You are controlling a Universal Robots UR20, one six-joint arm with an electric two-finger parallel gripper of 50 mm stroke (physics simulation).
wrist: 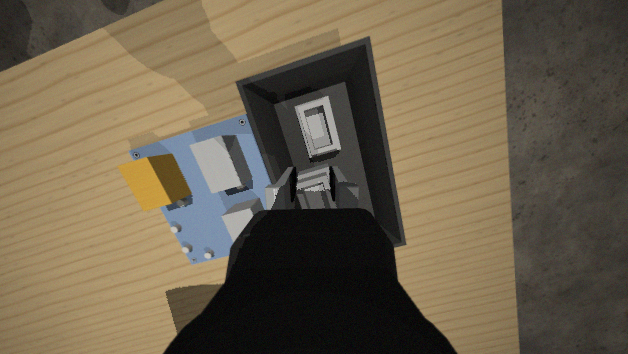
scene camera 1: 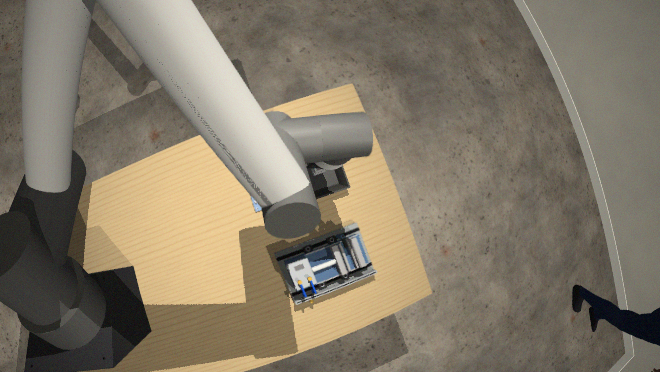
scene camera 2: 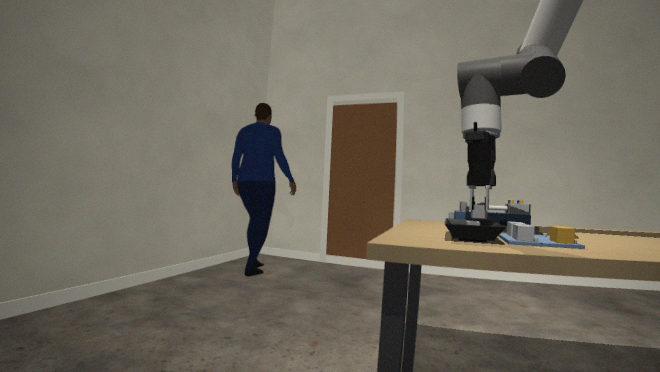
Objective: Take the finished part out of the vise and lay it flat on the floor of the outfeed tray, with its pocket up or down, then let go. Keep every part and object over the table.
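Places are measured from the arm's base along level axes (x left, y ahead, z down), in millimetres.
Pixels of known places: gripper, fingertip midpoint: (wrist: 313, 177) (scene camera 2: 479, 209); arm's base at its link origin: (scene camera 1: 73, 311).
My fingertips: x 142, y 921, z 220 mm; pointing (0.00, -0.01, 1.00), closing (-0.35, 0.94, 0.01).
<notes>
Ahead of a thing's pixels: the offset from my fingertips to its top centre.
My gripper (scene camera 2: 479, 209) (wrist: 313, 177) points down and is shut on the finished part @[dx -24, dy -4, dz -13 mm] (scene camera 2: 478, 212) (wrist: 314, 176), a light grey block. The part hangs a little above the rim of the dark outfeed tray (scene camera 2: 475, 233) (wrist: 378, 150) (scene camera 1: 322, 189), over its near half in the wrist view; it looks about level. Its underside and most of its pocket are hidden. Another grey part @[dx +42, dy +22, dz +29 mm] (wrist: 316, 127) lies flat in the tray, pocket up, ahead of the held part. The vise @[dx -336, dy -105, dz -23 mm] (scene camera 1: 343, 260) (scene camera 2: 507, 218) stands away from the tray. The arm hides the gripper in scene camera 1.
A blue board (wrist: 197, 225) (scene camera 2: 550, 244) lies right beside the tray, bearing a yellow block @[dx +56, dy -194, dz +32 mm] (wrist: 142, 185) (scene camera 2: 562, 234) and grey blocks @[dx +46, dy -103, dz +32 mm] (wrist: 215, 165) (scene camera 2: 522, 232). The table's edge (wrist: 504, 100) runs beyond the tray's other side. A person (scene camera 2: 257, 155) stands away from the table.
</notes>
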